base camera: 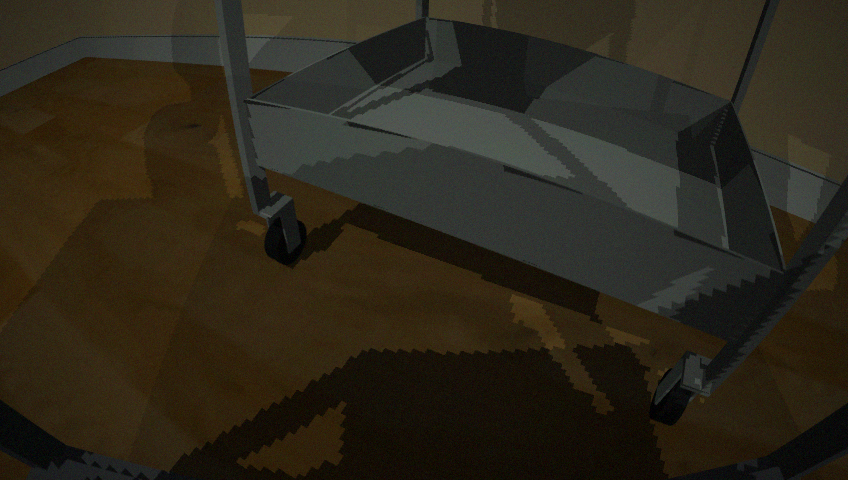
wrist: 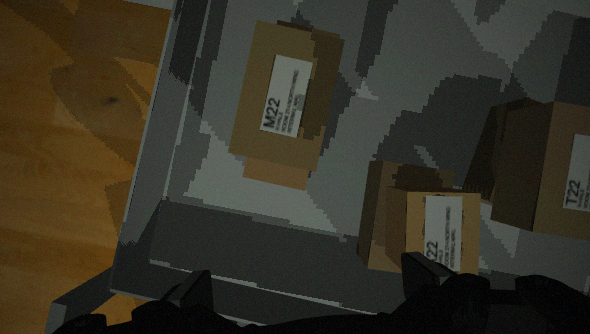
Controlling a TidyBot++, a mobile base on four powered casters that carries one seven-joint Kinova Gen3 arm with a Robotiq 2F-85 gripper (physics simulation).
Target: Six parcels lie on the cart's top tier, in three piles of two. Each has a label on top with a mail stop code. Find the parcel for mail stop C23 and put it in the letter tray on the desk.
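Places are measured from the arm's base along level axes (x ahead, y left, z up), in metres.
Where they show: gripper, fingertip midpoint: (wrist: 307, 282).
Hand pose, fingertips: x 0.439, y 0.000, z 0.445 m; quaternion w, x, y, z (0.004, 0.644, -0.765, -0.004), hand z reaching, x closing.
Observation:
Things, the pixels of their top centre, and the offset from my fingertips. "spot": a spot on its surface instead. Level surfaces: height alone.
- cart's top tier, surface spot: (wrist: 160, 135) spot: 0.103 m ahead, 0.095 m left, 0.139 m down
- parcel labelled M22, top centre: (wrist: 286, 96) 0.097 m ahead, 0.015 m right, 0.076 m down
- smaller parcel, surface spot: (wrist: 275, 173) spot: 0.048 m ahead, 0.008 m left, 0.127 m down
- narrow parcel, top centre: (wrist: 443, 233) 0.019 m back, 0.094 m right, 0.078 m down
- parcel labelled T22, top centre: (wrist: 586, 173) 0.004 m back, 0.199 m right, 0.078 m down
- cart's lower tier, surface spot: (base camera: 416, 196) spot: 0.087 m back, 0.005 m left, 0.688 m down
- wooden floor, surface height: 0.841 m down
In the wrist view, three piles stand on the cart's top tier (wrist: 160, 135). At the left, a parcel labelled M22 (wrist: 245, 100) lies on a smaller parcel (wrist: 275, 173) whose ends stick out. Near the right finger, a narrow parcel (wrist: 469, 230) lies on another parcel (wrist: 375, 210); its label ends in 22, its first character unclear beside the finger. At the right edge, a parcel labelled T22 (wrist: 555, 200) lies over a mostly hidden one. The lower parcels' labels are covered. My gripper (wrist: 307, 282) is open and empty, above the tier's near wall, left of the narrow parcel. No C23 label, desk or letter tray shows.
In the base camera view, the cart's lower tier (base camera: 416, 196) crosses the upper half, between upright posts. Caster wheels (base camera: 284, 240) (base camera: 671, 398) stand on the wooden floor (base camera: 178, 285). A wall with a pale baseboard (base camera: 142, 47) runs behind the cart.

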